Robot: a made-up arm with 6 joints. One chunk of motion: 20 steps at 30 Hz.
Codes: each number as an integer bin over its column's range. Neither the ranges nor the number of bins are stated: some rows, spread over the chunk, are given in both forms.
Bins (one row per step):
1: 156 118 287 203 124 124
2: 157 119 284 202 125 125
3: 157 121 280 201 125 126
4: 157 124 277 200 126 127
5: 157 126 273 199 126 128
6: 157 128 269 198 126 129
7: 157 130 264 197 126 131
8: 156 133 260 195 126 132
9: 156 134 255 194 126 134
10: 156 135 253 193 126 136
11: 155 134 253 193 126 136
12: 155 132 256 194 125 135
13: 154 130 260 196 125 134
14: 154 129 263 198 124 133
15: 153 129 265 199 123 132
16: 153 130 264 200 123 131
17: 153 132 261 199 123 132
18: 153 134 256 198 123 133
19: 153 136 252 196 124 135
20: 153 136 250 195 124 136
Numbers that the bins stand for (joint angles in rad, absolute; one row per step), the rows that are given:
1: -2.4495 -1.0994 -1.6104 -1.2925 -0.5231 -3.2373
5: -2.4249 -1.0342 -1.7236 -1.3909 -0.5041 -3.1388
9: -2.4495 -0.9691 -1.8690 -1.5140 -0.5041 -2.9911
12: -2.4741 -0.9854 -1.8610 -1.5140 -0.5136 -2.9665
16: -2.5234 -1.0017 -1.7963 -1.3663 -0.5326 -3.0650
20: -2.5234 -0.9528 -1.9095 -1.4894 -0.5231 -2.9419
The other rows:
2: -2.4249 -1.0912 -1.6347 -1.3171 -0.5136 -3.2127
3: -2.4249 -1.0750 -1.6670 -1.3417 -0.5136 -3.1881
4: -2.4249 -1.0505 -1.6912 -1.3663 -0.5041 -3.1635
6: -2.4249 -1.0180 -1.7559 -1.4156 -0.5041 -3.1142
7: -2.4249 -1.0017 -1.7963 -1.4402 -0.5041 -3.0650
8: -2.4495 -0.9773 -1.8286 -1.4894 -0.5041 -3.0404
10: -2.4495 -0.9610 -1.8852 -1.5386 -0.5041 -2.9419
11: -2.4741 -0.9691 -1.8852 -1.5386 -0.5041 -2.9419
13: -2.4988 -1.0017 -1.8286 -1.4648 -0.5136 -2.9911
14: -2.4988 -1.0098 -1.8044 -1.4156 -0.5231 -3.0158
15: -2.5234 -1.0098 -1.7882 -1.3909 -0.5326 -3.0404
17: -2.5234 -0.9854 -1.8205 -1.3909 -0.5326 -3.0404
18: -2.5234 -0.9691 -1.8610 -1.4156 -0.5326 -3.0158
19: -2.5234 -0.9528 -1.8933 -1.4648 -0.5231 -2.9665

